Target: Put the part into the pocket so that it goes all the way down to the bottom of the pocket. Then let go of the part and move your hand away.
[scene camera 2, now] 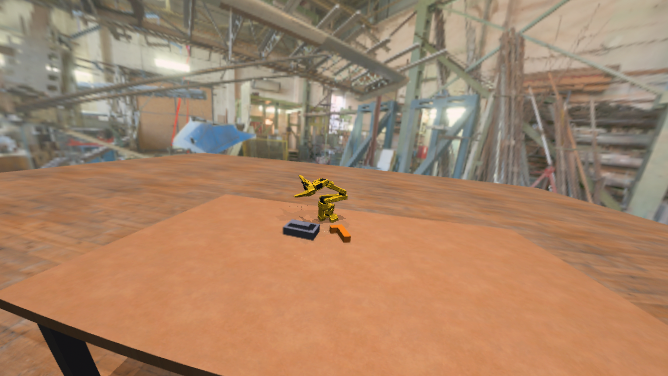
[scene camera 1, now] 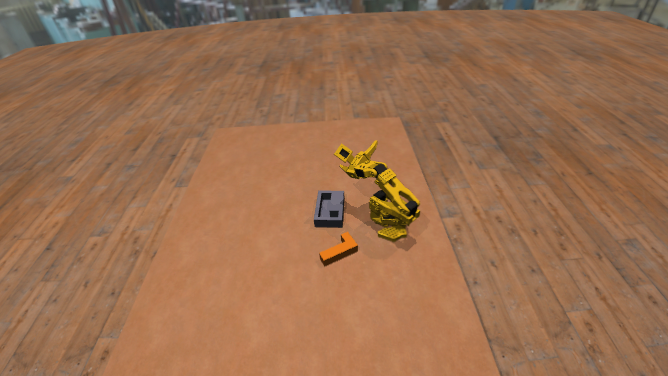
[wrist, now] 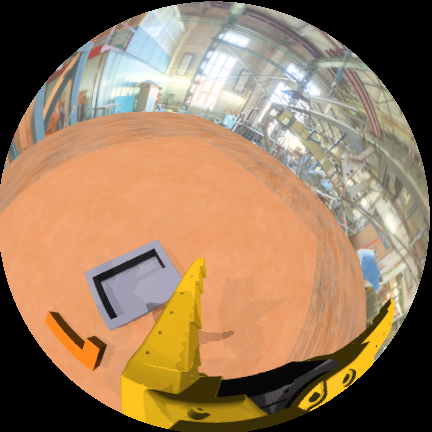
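Where they show: hand, its tool point: [scene camera 2: 294, 196] [scene camera 1: 341, 165] [wrist: 204, 264]; arm's base, origin of its link: [scene camera 2: 327, 220] [scene camera 1: 384, 228].
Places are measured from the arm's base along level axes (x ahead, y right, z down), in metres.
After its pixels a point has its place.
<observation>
The orange L-shaped part [scene camera 1: 336, 252] @(z -0.030, x 0.156, y -0.106 m) [scene camera 2: 343, 233] @(z -0.030, x 0.180, y -0.098 m) [wrist: 89, 354] lies flat on the table, beside the grey block and apart from it. The grey block [scene camera 1: 328, 223] @(z -0.019, x 0.177, y 0.019 m) [scene camera 2: 299, 232] @(z -0.025, x 0.216, y 0.086 m) [wrist: 123, 259] @(z -0.036, x 0.206, y 0.097 m) stands flat on the table, with its pocket open upward and no part in it. My gripper [scene camera 1: 359, 154] [scene camera 2: 298, 186] @(z -0.153, x 0.125, y 0.141 m) [wrist: 295, 280] is wide open and empty. It hangs in the air above the table, behind the block in scene camera 1. In the wrist view the notched jaw hides the block's right corner, and the other jaw is swung far to the right.
The arm's yellow base [scene camera 1: 387, 212] @(z -0.116, x 0.006, y -0.043 m) [scene camera 2: 327, 212] @(z -0.049, x 0.014, y 0.000 m) stands on the table to the right of the block in scene camera 1. The tan table top [scene camera 1: 240, 280] @(z 0.000, x 0.431, y -0.164 m) [scene camera 2: 250, 300] @(z 0.000, x 0.560, y 0.111 m) [wrist: 200, 200] @(z 0.000, x 0.258, y 0.325 m) lies under everything, with a wooden floor around it.
</observation>
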